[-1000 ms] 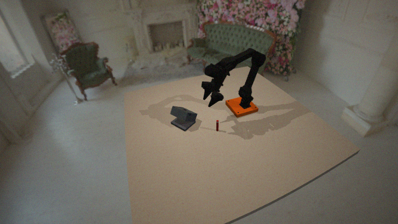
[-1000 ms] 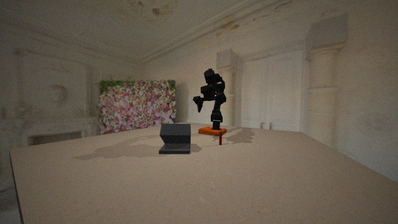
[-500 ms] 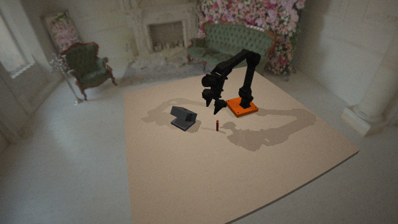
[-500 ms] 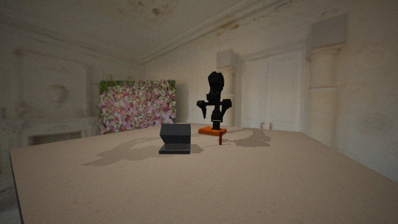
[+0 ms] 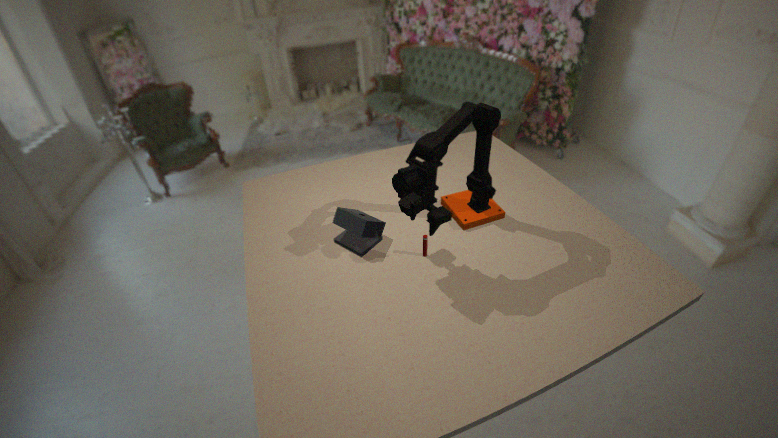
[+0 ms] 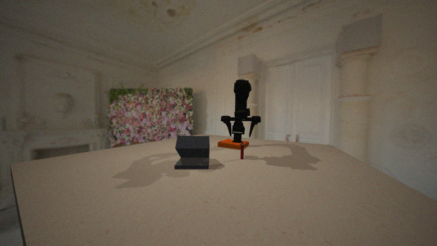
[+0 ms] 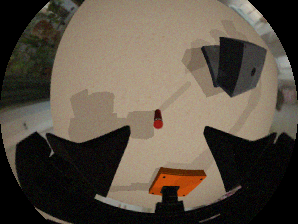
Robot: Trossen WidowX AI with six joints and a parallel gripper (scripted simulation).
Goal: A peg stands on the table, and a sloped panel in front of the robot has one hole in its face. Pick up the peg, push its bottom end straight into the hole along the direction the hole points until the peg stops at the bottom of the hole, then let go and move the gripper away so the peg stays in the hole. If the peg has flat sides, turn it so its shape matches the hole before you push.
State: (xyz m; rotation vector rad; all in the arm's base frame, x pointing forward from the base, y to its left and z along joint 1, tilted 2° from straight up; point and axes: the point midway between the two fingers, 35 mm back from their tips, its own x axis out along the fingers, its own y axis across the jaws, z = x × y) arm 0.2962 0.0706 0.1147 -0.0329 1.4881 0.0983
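The thin red peg is 1 cm behind my gripper tip, 1 cm to the left of it and 5 cm below it. Also, from my gripper tip: flat panel foot 15 cm ahead, 17 cm to the right, 10 cm below; dark grey sloped panel 14 cm ahead, 17 cm to the right, 4 cm below.
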